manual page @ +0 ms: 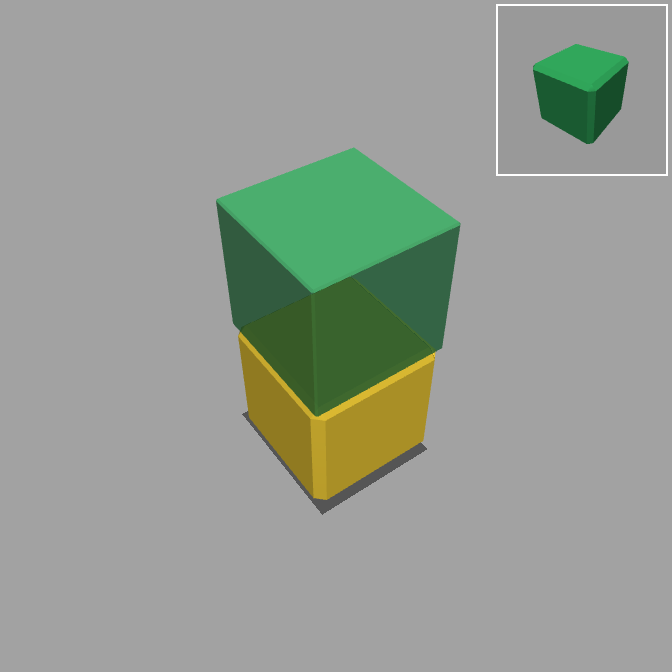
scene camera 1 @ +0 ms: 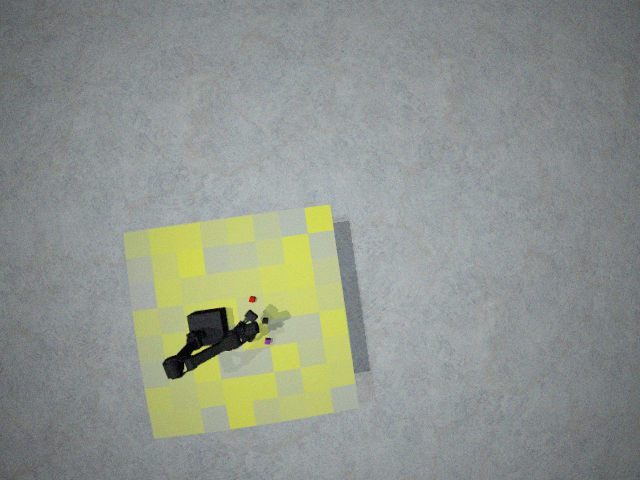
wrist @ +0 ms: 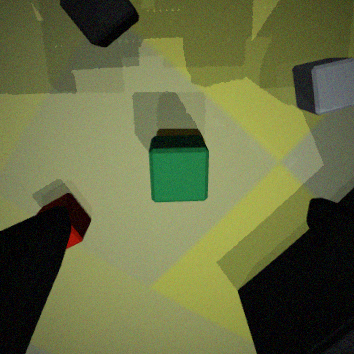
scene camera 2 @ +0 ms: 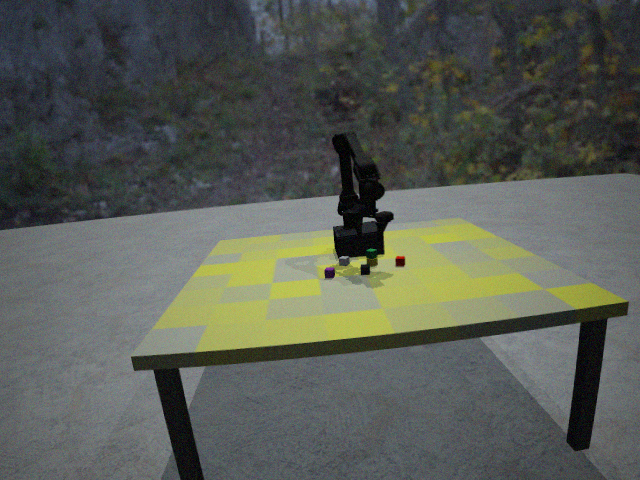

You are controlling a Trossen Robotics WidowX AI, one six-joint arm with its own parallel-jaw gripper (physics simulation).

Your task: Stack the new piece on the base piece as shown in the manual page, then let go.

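Frame: origin at the arm's base, x ahead, y left, z up, level; millimetres.
Seen in the pictures: gripper, fingertip midpoint: [scene camera 1: 246, 321] [wrist: 189, 214] [scene camera 2: 369, 238]; arm's base, origin of the base link: [scene camera 1: 199, 334] [scene camera 2: 350, 227].
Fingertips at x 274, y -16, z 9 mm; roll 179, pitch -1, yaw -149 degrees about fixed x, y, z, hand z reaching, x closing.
Observation:
Pixels of each thing's middle, then the offset from my fingertips to it. Level surfaces: height alone.
- green cube, body centre: [wrist: 177, 166] [scene camera 2: 371, 253] 1 mm back, 4 mm left, 60 mm down
- yellow base cube, body centre: [wrist: 178, 154] [scene camera 2: 372, 261] 4 mm back, 6 mm left, 90 mm down
- red cube, body centre: [wrist: 60, 223] [scene camera 2: 400, 261] [scene camera 1: 252, 299] 49 mm ahead, 96 mm left, 90 mm down
- black cube, body centre: [wrist: 101, 9] [scene camera 2: 365, 269] [scene camera 1: 265, 320] 79 mm ahead, 51 mm right, 90 mm down
- grey cube, body centre: [wrist: 324, 84] [scene camera 2: 344, 261] 64 mm back, 84 mm right, 90 mm down
- purple cube, body centre: [scene camera 2: 329, 272] [scene camera 1: 267, 341] 52 mm ahead, 172 mm right, 90 mm down
- yellow-and-grey checked table, its level: 105 mm down
A green cube [scene camera 2: 371, 253] [wrist: 179, 175] rests flat on top of the yellow base cube [scene camera 2: 372, 262] [wrist: 179, 132]. In the wrist view most of the yellow cube is hidden under the green one, and a thin dark strip of its side shows. My gripper [wrist: 189, 214] is open, with its black fingers wide apart at the left and right of the wrist view. The green cube lies between and beyond them, touched by neither finger in that view. In scene camera 1 the arm hides the two stacked cubes.
A red cube [scene camera 1: 252, 299] [scene camera 2: 400, 261] [wrist: 76, 237], a black cube [scene camera 1: 265, 320] [scene camera 2: 364, 269] [wrist: 102, 20], a grey cube [scene camera 2: 344, 260] [wrist: 332, 86] and a purple cube [scene camera 1: 267, 341] [scene camera 2: 329, 272] stand apart around the stack on the yellow-and-grey checked table [scene camera 1: 242, 403] [scene camera 2: 356, 322].

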